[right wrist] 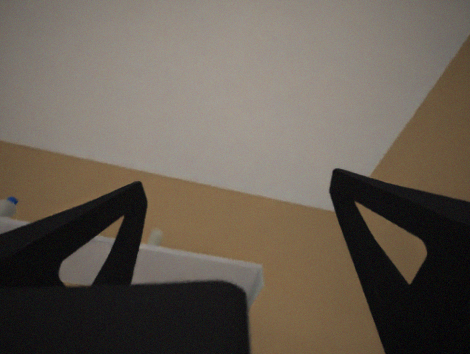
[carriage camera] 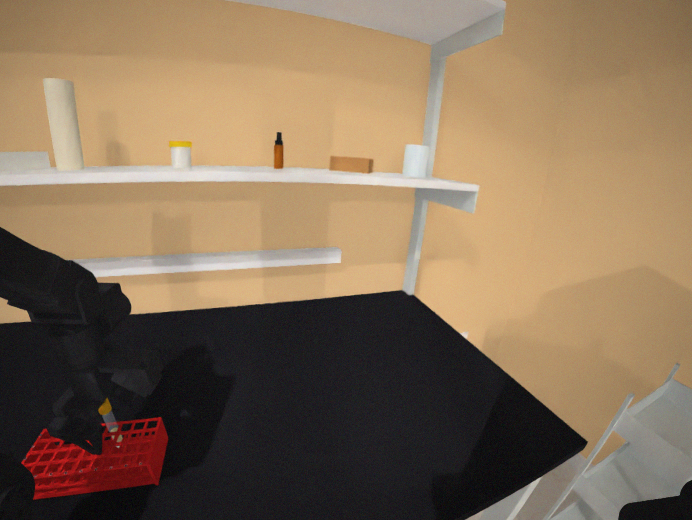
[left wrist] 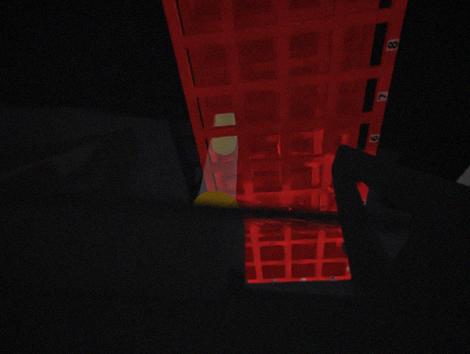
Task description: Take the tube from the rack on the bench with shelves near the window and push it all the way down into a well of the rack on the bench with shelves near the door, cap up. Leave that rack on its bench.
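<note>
The tube has a yellow cap and a clear body with a pale tip. It stands cap up in an outer row of the red rack, leaning slightly in the carriage view, its cap above the rack top. The rack sits on the black bench at lower left. My left gripper is open, low over the rack; one finger shows right of the tube in the left wrist view, the other is lost in darkness. My right gripper is open and empty, facing wall and ceiling. The other rack does not show.
The black bench ends at a side edge on the right. A wall shelf above holds a cream cylinder, a yellow-lidded jar, an amber bottle, a brown box and a pale cup. A light step-like frame stands at lower right.
</note>
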